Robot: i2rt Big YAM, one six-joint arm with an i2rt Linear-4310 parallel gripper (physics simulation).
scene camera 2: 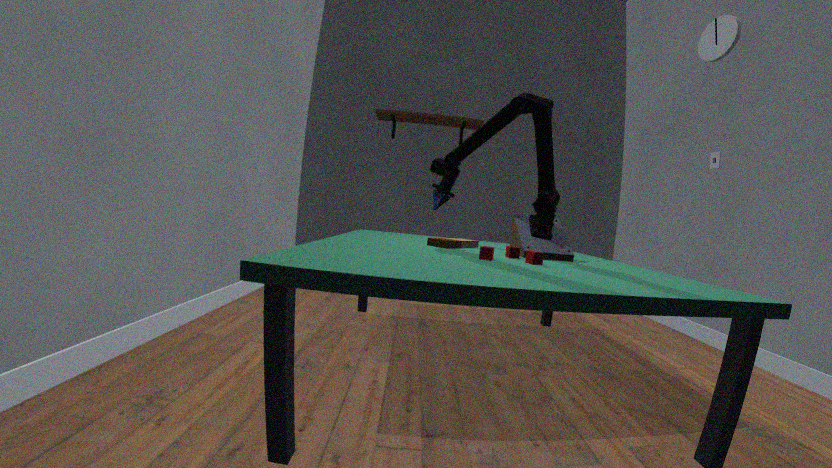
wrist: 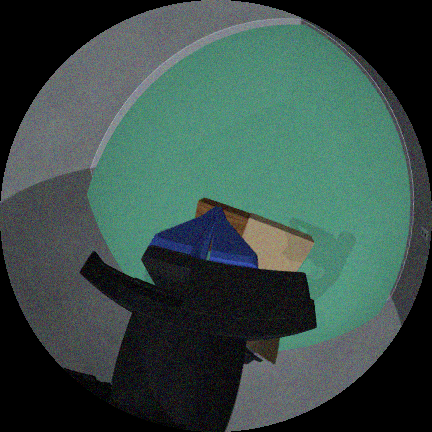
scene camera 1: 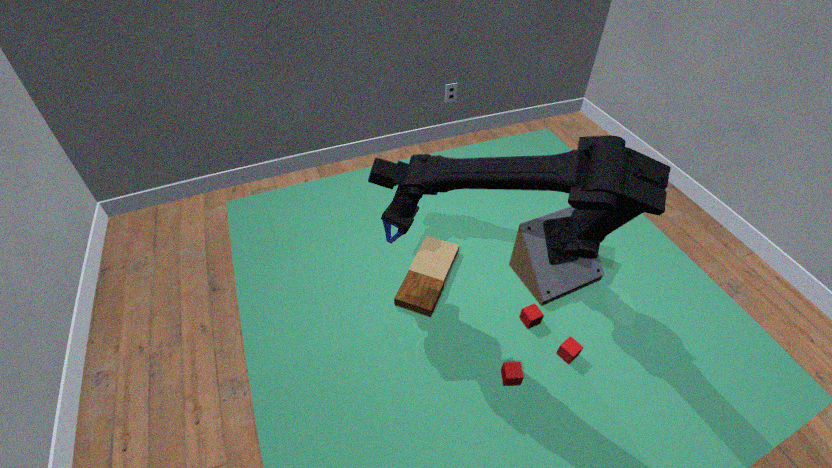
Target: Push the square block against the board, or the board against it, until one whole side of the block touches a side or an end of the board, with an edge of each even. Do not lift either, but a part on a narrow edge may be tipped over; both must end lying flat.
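Frame: origin at the arm's base, x ahead, y left, z up, level; metres.
Seen in the pictures: gripper, between the fingertips: [scene camera 2: 434, 209] [wrist: 217, 212] [scene camera 1: 389, 241]; arm's base, origin of its link: [scene camera 2: 539, 228] [wrist: 250, 347] [scene camera 1: 559, 240].
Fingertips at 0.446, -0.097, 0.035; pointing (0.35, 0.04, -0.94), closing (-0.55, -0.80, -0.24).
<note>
Offsets run from my fingertips to a thing's top centre, as dx, dy, dz. Level surfaces: height alone.
The dark brown square block @(-0.058, +0.078, -0.121) [scene camera 1: 418, 289] [wrist: 236, 220] and the pale board @(-0.133, -0.018, -0.121) [scene camera 1: 435, 257] [wrist: 277, 245] lie flat on the green table. One whole side of the block touches an end of the board, with no gap visible. Their long outer edges look in line in scene camera 1 and the wrist view. The pair also shows low and edge-on in scene camera 2, the block [scene camera 2: 445, 243] towards the left. My gripper [scene camera 1: 390, 239] [scene camera 2: 435, 207] [wrist: 217, 212] is shut and empty, held well above the table, touching neither part. In the wrist view it hides part of both.
Three red cubes @(-0.307, +0.237, -0.112) [scene camera 1: 531, 315] @(-0.351, +0.355, -0.112) [scene camera 1: 569, 349] @(-0.189, +0.365, -0.112) [scene camera 1: 512, 373] lie on the green table @(dz -0.152) [scene camera 1: 325, 360] [scene camera 2: 360, 261] on the near side of the arm's wedge-shaped base [scene camera 1: 558, 261]. The base stands to the right of the board in scene camera 1.
</note>
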